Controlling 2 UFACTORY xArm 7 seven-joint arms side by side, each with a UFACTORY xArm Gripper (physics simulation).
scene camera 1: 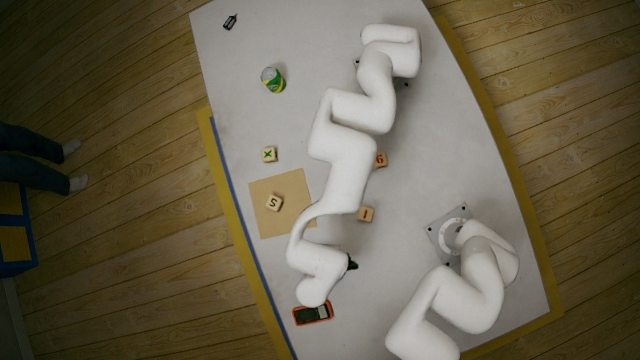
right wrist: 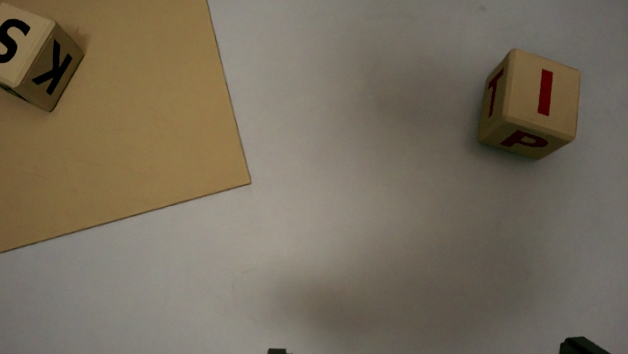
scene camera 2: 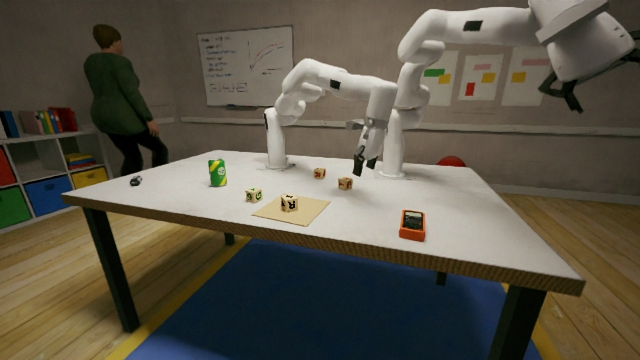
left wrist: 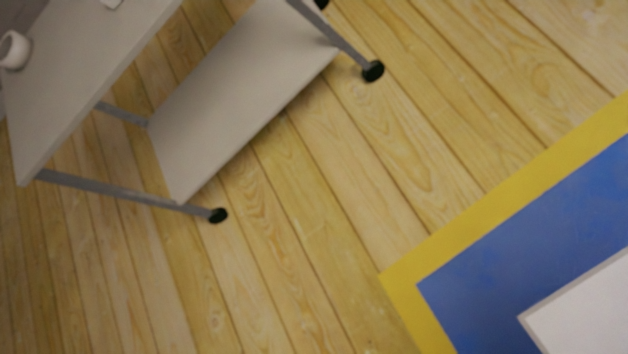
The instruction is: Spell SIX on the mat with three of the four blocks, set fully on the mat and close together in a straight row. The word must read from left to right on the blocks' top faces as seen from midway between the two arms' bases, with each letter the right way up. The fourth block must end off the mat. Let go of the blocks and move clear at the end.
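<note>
The S block [scene camera 1: 274,202] [scene camera 2: 289,203] [right wrist: 30,50] stands on the tan mat [scene camera 1: 295,182] [scene camera 2: 306,218] [right wrist: 150,125], turned at an angle to its edges. The X block [scene camera 1: 269,154] [scene camera 2: 253,195] is on the table, off the mat. The red I block [scene camera 1: 365,214] [scene camera 2: 345,183] [right wrist: 542,95] and a block with a red 6 or G on top [scene camera 1: 381,160] [scene camera 2: 319,173] lie off the mat towards the arm bases. My right gripper [scene camera 1: 353,263] [scene camera 2: 365,166] [right wrist: 430,350] is open and empty above the table, beyond the I block. My left gripper [scene camera 2: 609,84] is open, high up at the right.
A green can [scene camera 1: 273,80] [scene camera 2: 217,173] stands on the table [scene camera 1: 240,115] [scene camera 2: 170,192]. An orange multimeter [scene camera 1: 313,313] [scene camera 2: 412,225] lies near the front edge, below the right arm's wrist in scene camera 1. A small dark object [scene camera 1: 230,22] [scene camera 2: 136,180] lies near a far corner.
</note>
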